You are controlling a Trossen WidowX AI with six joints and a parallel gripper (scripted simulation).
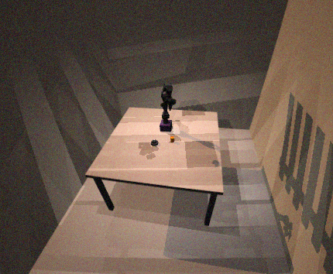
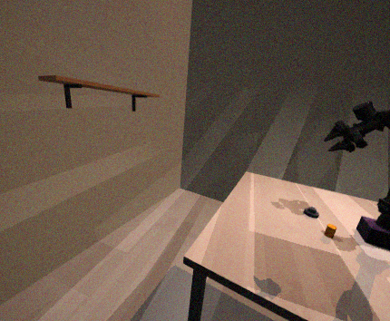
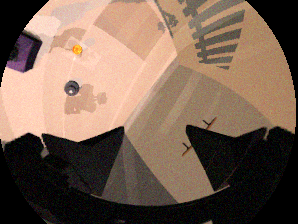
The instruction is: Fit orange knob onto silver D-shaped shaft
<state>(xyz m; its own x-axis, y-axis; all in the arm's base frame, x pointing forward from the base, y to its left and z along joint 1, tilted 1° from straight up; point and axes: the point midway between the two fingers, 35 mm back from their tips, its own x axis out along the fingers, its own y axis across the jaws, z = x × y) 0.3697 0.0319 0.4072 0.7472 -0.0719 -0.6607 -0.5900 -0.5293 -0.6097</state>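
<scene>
My gripper tip is 430 mm above the orange knob, 130 mm past it and 40 mm to the right of it. Round my gripper tip: round dark pedestal: 440 mm below, 160 mm to the right, 100 mm behind.
</scene>
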